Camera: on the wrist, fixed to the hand. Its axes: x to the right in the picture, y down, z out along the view.
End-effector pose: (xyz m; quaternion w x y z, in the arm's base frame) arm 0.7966 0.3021 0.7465 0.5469 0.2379 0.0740 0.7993
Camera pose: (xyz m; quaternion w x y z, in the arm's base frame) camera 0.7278 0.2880 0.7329 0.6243 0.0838 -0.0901 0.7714
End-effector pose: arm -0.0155 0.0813 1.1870 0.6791 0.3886 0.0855 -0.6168
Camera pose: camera 0.0529 0.1017 1.1813 0.7174 0.2288 0.2596 -0.6047
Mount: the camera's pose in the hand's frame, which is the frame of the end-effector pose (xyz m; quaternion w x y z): 0.0030 0.0581 -0.0417 0.9713 -0.2318 0.0211 -0.0495
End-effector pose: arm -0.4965 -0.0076 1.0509 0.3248 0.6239 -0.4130 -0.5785
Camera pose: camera -0.4633 -0.0393 1.1058 0.4402 0.5633 -0.2293 -0.6605
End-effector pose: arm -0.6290 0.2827 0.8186 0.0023 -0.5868 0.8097 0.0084
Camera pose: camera -0.6849 0.2973 0.8609 0.1504 0.6107 -0.7555 -0.1833
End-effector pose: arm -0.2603 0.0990 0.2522 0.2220 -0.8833 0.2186 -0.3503
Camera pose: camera -0.3016 0.0406 0.2494 0.0111 0.9128 -0.2545 0.3192
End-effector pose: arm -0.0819 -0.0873 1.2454 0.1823 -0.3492 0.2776 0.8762
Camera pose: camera -0.0925 -0.1578 1.2390 0.1336 -0.4137 0.0531 0.8990
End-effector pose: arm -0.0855 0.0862 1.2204 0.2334 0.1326 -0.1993 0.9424
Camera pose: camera -0.1232 0.0585 1.1663 0.3083 0.0647 -0.4006 0.8604
